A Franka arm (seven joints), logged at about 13 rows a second.
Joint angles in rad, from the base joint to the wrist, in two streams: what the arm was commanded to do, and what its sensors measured. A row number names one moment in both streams.
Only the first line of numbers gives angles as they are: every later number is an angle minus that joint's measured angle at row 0.
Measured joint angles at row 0: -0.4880 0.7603 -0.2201 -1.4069 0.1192 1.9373 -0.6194
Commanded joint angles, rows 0 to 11: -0.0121 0.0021 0.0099 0.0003 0.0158 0.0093 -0.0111; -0.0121 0.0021 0.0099 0.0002 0.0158 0.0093 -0.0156; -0.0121 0.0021 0.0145 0.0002 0.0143 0.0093 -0.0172; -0.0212 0.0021 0.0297 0.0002 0.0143 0.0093 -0.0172; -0.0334 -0.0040 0.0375 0.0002 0.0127 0.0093 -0.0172; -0.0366 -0.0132 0.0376 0.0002 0.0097 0.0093 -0.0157; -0.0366 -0.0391 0.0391 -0.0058 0.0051 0.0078 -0.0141; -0.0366 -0.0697 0.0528 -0.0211 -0.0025 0.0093 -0.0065; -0.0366 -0.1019 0.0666 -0.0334 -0.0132 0.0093 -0.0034; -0.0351 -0.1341 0.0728 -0.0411 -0.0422 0.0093 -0.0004; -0.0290 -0.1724 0.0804 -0.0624 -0.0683 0.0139 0.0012; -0.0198 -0.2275 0.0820 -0.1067 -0.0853 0.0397 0.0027
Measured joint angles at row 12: -0.0188 -0.1077 0.0583 -0.0043 -0.0457 0.0094 -0.0013
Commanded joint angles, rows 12 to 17: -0.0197 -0.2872 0.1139 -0.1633 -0.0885 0.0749 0.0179; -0.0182 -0.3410 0.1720 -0.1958 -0.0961 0.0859 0.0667; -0.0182 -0.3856 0.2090 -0.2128 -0.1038 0.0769 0.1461; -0.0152 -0.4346 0.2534 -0.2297 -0.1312 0.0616 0.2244; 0.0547 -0.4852 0.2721 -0.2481 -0.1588 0.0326 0.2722; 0.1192 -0.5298 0.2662 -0.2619 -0.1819 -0.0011 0.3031
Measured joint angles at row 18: 0.0205 -0.4033 0.2601 -0.1660 -0.1338 0.0267 0.2162
